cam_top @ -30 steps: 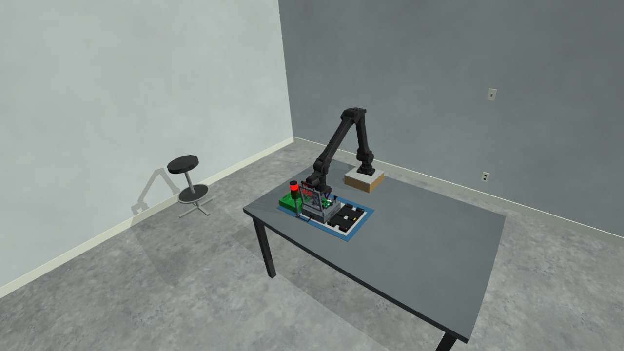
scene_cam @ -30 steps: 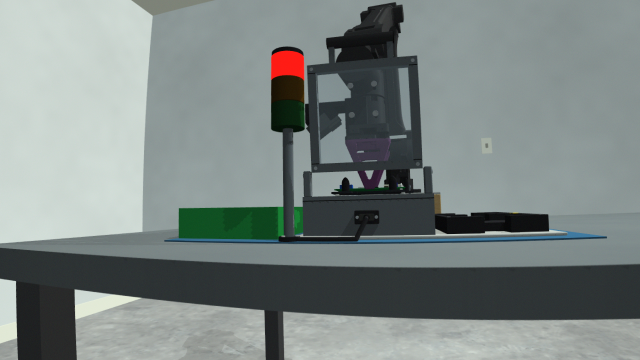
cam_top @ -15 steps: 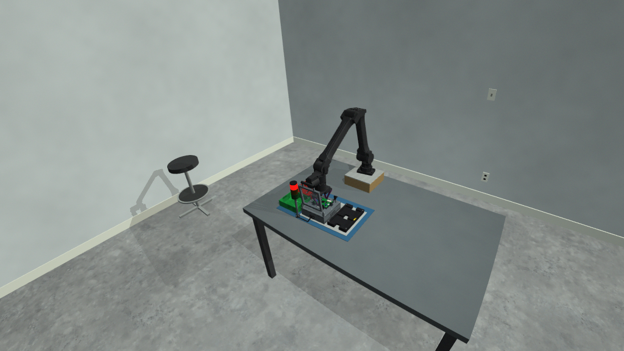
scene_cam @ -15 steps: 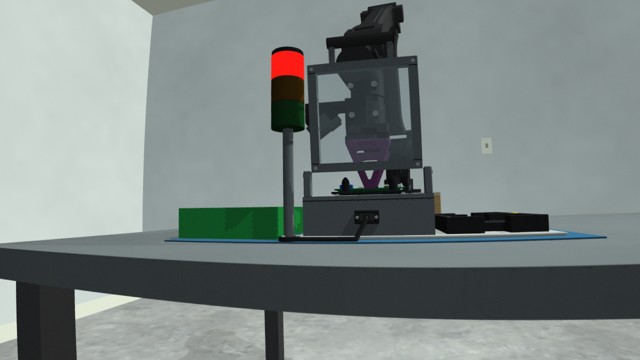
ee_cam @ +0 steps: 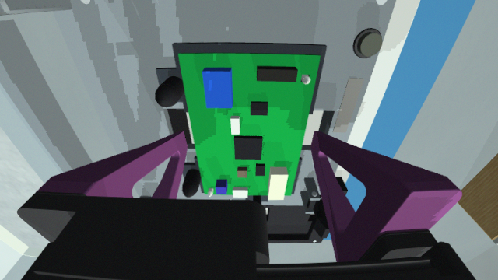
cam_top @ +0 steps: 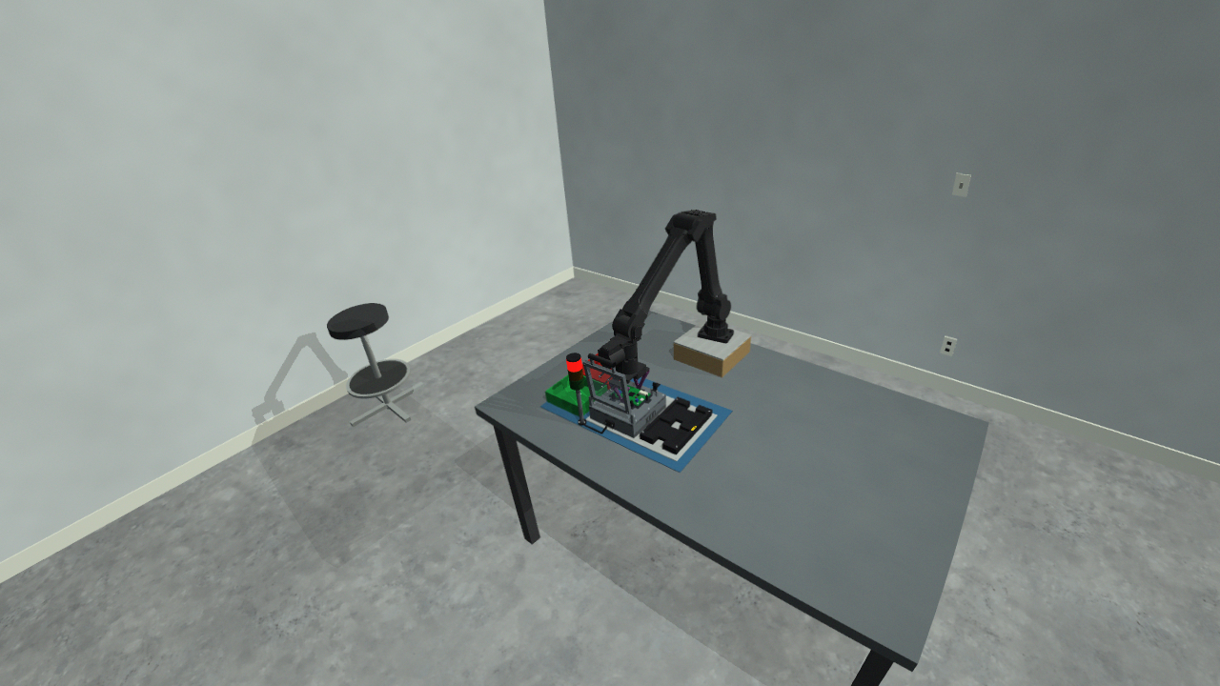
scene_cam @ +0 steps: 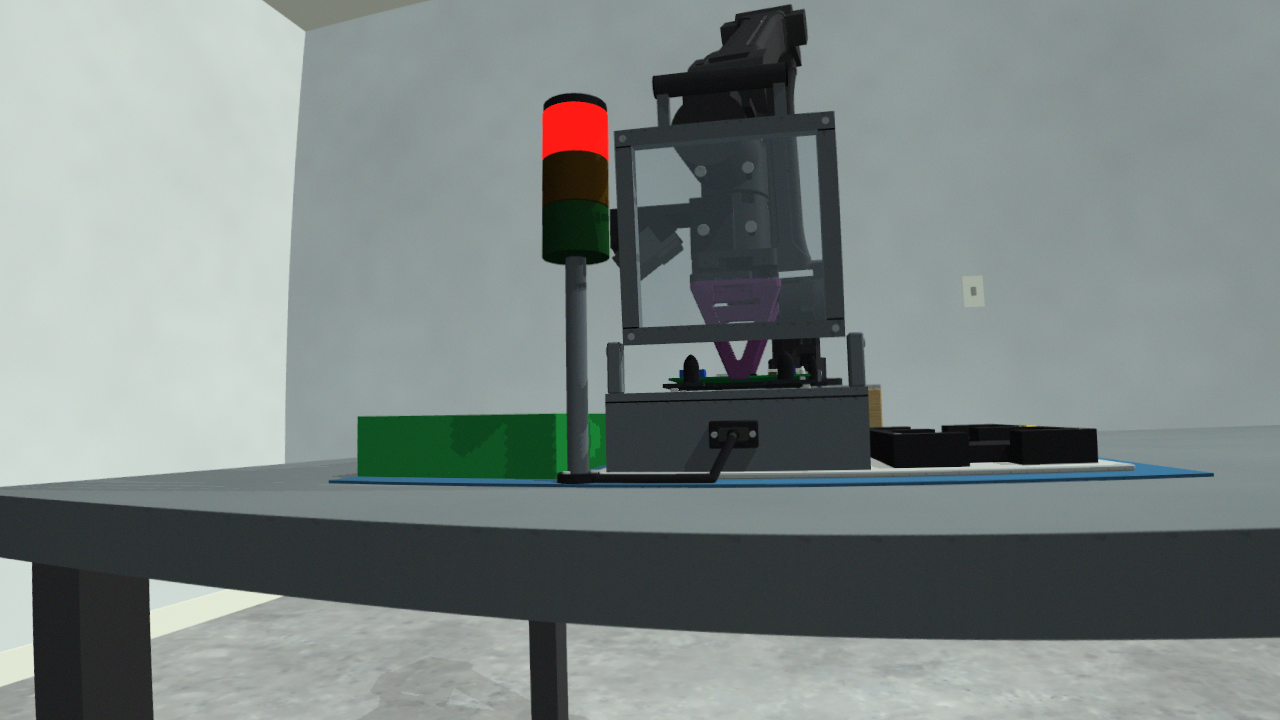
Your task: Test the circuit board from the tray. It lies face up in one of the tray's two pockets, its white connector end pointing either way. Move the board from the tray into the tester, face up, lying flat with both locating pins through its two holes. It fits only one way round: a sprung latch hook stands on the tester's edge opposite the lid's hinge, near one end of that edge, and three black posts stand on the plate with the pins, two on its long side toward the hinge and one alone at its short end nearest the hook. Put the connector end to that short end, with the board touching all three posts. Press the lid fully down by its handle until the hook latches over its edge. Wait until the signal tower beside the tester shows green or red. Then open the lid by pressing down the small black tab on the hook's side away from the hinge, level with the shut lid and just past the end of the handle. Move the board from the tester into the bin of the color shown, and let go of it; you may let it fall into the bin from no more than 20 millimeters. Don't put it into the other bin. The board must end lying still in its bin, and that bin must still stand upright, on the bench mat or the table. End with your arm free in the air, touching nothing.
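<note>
My hand is right at the green circuit board. The rest, counted from my hand: black tester plate (10 mm to the left, 10 mm below, 10 mm ahead); then black latch hook (70 mm to the left, 50 mm behind, 10 mm above); then clear lid (110 mm ahead, 110 mm above, 10 mm to the right).
</note>
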